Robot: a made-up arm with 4 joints. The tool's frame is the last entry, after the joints. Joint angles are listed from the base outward. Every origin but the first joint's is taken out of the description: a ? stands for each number. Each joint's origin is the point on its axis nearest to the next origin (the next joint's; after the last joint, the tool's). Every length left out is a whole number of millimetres.
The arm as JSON. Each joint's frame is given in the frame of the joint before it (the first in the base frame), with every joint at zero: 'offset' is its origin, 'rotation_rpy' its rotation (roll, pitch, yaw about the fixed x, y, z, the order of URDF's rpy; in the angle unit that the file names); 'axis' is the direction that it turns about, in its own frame. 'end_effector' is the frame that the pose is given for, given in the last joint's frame.
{
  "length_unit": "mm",
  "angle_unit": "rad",
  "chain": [
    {
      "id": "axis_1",
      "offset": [
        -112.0,
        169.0,
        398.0
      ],
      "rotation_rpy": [
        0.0,
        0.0,
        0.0
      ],
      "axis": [
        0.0,
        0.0,
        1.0
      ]
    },
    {
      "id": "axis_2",
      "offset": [
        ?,
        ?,
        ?
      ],
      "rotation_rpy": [
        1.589,
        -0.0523,
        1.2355
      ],
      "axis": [
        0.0,
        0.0,
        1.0
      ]
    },
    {
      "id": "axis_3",
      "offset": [
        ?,
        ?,
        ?
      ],
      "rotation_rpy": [
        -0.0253,
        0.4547,
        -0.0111
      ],
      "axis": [
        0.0,
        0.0,
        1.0
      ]
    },
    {
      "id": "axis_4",
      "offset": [
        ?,
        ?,
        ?
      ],
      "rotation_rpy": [
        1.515,
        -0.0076,
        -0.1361
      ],
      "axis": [
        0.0,
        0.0,
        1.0
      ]
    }
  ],
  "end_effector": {
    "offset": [
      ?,
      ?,
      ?
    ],
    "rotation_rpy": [
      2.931,
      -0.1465,
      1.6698
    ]
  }
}
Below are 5 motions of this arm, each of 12 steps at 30 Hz.
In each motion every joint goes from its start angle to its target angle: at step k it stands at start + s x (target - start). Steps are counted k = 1, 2, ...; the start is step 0. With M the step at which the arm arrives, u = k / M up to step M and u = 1 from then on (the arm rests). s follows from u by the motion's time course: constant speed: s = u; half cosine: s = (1 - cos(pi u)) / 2; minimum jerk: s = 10 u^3 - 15 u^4 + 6 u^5.
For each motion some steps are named. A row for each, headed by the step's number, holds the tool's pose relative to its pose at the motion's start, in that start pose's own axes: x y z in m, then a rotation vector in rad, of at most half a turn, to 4 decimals.
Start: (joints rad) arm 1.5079 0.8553 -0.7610 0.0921
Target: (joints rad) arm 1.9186 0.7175 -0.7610 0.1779
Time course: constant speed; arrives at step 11
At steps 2, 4, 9, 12:
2: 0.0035 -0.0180 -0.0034 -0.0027 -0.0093 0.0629
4: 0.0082 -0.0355 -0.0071 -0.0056 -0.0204 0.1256
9: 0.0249 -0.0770 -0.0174 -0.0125 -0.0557 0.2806
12: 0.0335 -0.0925 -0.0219 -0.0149 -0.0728 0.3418

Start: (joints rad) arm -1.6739 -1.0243 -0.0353 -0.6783
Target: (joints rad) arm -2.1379 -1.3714 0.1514 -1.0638
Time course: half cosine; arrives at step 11
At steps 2, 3, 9, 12:
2: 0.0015 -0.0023 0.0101 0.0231 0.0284 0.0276
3: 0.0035 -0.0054 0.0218 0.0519 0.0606 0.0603
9: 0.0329 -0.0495 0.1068 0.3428 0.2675 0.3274
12: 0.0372 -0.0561 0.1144 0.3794 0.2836 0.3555

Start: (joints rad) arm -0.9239 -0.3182 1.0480 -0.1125
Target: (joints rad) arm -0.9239 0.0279 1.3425 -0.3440
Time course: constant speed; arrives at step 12
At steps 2, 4, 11, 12:
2: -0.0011 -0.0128 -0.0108 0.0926 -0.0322 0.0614
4: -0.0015 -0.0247 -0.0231 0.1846 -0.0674 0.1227
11: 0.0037 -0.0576 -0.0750 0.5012 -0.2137 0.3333
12: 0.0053 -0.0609 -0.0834 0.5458 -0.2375 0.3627

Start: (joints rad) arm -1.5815 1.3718 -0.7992 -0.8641
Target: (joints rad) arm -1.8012 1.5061 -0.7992 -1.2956
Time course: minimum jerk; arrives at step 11
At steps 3, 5, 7, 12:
3: 0.0013 0.0064 -0.0022 -0.0137 -0.0177 0.0214
5: 0.0048 0.0203 -0.0078 -0.0480 -0.0559 0.0694
7: 0.0099 0.0355 -0.0152 -0.0935 -0.0972 0.1255
12: 0.0147 0.0469 -0.0217 -0.1337 -0.1271 0.1701

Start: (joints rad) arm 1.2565 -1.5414 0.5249 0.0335
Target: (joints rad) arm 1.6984 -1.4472 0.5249 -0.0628
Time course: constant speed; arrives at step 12
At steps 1, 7, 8, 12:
1: 0.0000 -0.0024 -0.0079 -0.0078 -0.0375 0.0166
7: 0.0066 -0.0194 -0.0543 -0.0609 -0.2600 0.1213
8: 0.0088 -0.0226 -0.0618 -0.0708 -0.2966 0.1395
12: 0.0209 -0.0362 -0.0901 -0.1135 -0.4419 0.2143

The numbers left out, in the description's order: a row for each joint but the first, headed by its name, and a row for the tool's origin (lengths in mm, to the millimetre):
axis_2: -209.0 38.0 0.0
axis_3: -53.0 -60.0 0.0
axis_4: -49.0 140.0 0.0
tool: 48.0 -17.0 0.0

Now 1 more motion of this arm.
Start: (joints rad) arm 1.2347 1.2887 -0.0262 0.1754
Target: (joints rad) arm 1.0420 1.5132 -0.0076 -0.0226
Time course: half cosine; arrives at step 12
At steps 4, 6, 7, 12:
4: -0.0071 0.0026 -0.0141 0.0447 -0.0597 0.0209
6: -0.0133 0.0056 -0.0289 0.0864 -0.1232 0.0433
7: -0.0162 0.0072 -0.0369 0.1068 -0.1575 0.0555
12: -0.0227 0.0125 -0.0605 0.1604 -0.2609 0.0924

